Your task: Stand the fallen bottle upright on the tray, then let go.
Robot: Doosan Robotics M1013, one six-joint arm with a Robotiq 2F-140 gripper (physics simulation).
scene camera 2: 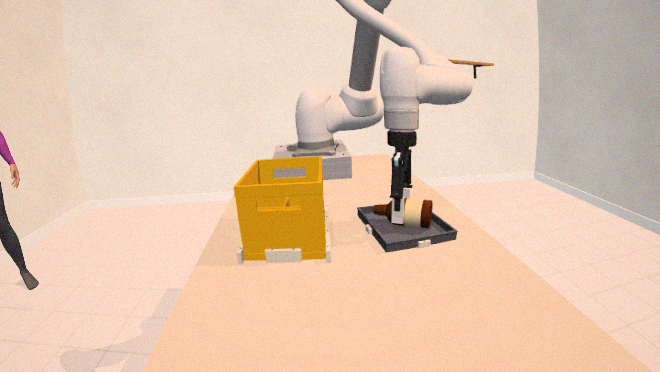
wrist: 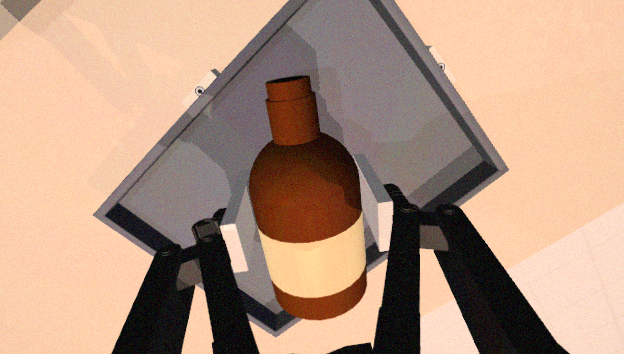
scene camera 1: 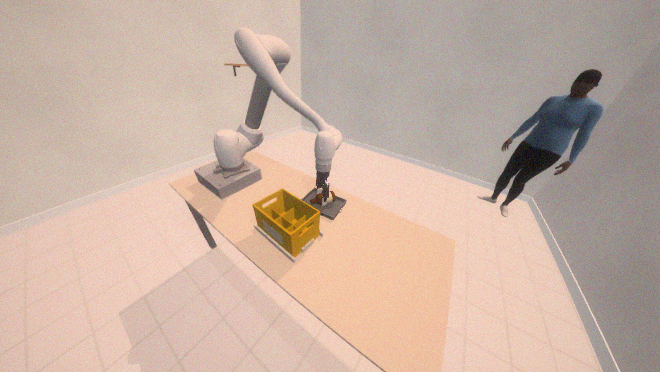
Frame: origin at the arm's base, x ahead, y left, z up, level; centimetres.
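Seen in the pictures: gripper, fingertip midpoint: point(scene camera 2: 400, 217) point(wrist: 304, 181) point(scene camera 1: 321, 201); arm's base, link origin: point(scene camera 2: 316, 150) point(scene camera 1: 233, 168).
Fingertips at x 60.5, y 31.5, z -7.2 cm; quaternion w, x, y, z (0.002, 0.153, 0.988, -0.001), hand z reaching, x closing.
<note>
Pixels of each thing's top centre, then the offset from my fingertips to it. Level surfaces: height alone.
- brown bottle, top centre: point(wrist: 309, 226) point(scene camera 2: 402, 198) point(scene camera 1: 322, 194) dx +0.1, dy +0.4, dz +5.3 cm
- dark grey tray, top centre: point(wrist: 302, 193) point(scene camera 2: 404, 218) point(scene camera 1: 323, 200) dx +0.6, dy +0.8, dz +0.0 cm
- yellow crate, top centre: point(scene camera 2: 283, 169) point(scene camera 1: 285, 208) dx +6.1, dy -29.0, dz +14.9 cm
- wooden table, surface height: dz -2.6 cm
The brown bottle point(scene camera 2: 413, 212) point(wrist: 312, 200) with a cream label lies on its side over the dark grey tray point(scene camera 2: 421, 243) point(wrist: 159, 147). In scene camera 2 its neck points left and its base right. In scene camera 1 the bottle point(scene camera 1: 330, 198) is small and partly hidden by the fingers, above the tray point(scene camera 1: 332, 214). My gripper point(scene camera 1: 325, 196) point(scene camera 2: 401, 212) point(wrist: 304, 181) points down and is shut on the bottle's body, one pale pad at each side, near the shoulder and the label's upper edge.
A yellow crate point(scene camera 1: 272, 231) point(scene camera 2: 282, 230) with compartments stands beside the tray on the wooden table point(scene camera 1: 380, 280) point(scene camera 2: 350, 310), held in pale corner brackets. A person in blue point(scene camera 1: 565, 120) is on the floor beyond the table. Part of another person point(scene camera 2: 11, 220) shows at the left edge of scene camera 2.
</note>
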